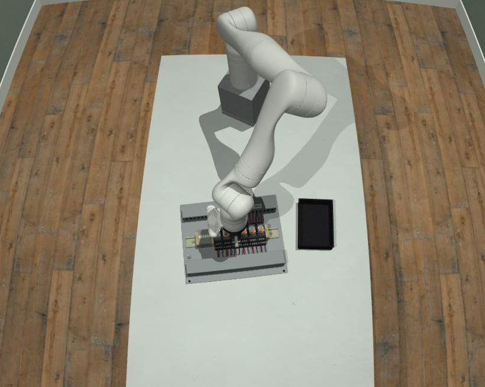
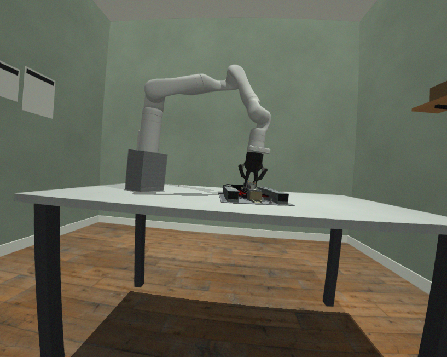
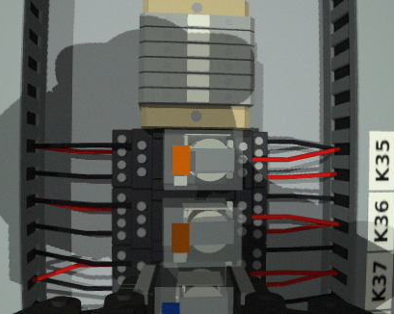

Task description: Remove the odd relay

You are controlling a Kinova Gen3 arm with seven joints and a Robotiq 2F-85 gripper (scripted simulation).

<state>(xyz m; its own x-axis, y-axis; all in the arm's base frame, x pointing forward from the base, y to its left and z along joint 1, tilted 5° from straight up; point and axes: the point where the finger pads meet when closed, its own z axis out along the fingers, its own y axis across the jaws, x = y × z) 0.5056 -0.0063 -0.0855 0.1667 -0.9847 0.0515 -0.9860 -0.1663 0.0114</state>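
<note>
Right now the blue-button relay is 1 cm below my hand. From my hand the other things lie so: black parts tray: 26 cm to the left, 5 cm behind, 4 cm below; then grey relay panel: 4 cm below, 1 cm to the right.
</note>
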